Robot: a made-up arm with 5 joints.
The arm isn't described. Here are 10 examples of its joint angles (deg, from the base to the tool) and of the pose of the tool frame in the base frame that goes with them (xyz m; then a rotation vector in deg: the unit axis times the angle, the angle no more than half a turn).
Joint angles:
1: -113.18 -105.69 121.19 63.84 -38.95
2: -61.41 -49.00 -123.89 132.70 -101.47
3: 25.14 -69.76 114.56 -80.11 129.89
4: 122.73 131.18 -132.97 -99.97 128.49
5: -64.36 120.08 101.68 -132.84 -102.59
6: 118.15 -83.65 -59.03 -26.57 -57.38
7: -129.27 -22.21 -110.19 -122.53 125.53
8: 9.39 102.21 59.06 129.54 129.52
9: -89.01 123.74 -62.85 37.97 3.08
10: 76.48 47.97 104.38 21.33 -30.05
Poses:
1: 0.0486 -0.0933 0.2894 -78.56 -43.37 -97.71
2: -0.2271 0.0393 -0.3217 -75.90 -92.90 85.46
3: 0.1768 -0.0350 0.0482 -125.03 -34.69 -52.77
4: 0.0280 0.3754 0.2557 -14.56 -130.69 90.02
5: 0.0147 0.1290 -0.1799 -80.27 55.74 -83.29
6: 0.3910 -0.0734 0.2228 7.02 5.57 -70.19
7: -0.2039 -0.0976 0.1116 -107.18 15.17 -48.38
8: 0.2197 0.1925 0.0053 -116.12 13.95 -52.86
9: -0.3577 0.3226 0.1719 78.60 -30.78 76.38
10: 0.0493 0.2974 0.4050 44.03 -43.94 60.84
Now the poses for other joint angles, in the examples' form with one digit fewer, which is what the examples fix.
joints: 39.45 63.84 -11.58 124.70 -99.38
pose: 0.085 0.331 0.130 21.9 -137.0 -55.0
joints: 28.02 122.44 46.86 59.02 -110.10
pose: -0.002 0.446 -0.047 -30.0 -81.1 48.5
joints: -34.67 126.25 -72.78 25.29 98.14
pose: -0.222 0.292 -0.092 63.4 39.9 141.8
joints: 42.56 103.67 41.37 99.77 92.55
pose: 0.112 0.216 0.151 -119.9 -12.8 -120.6
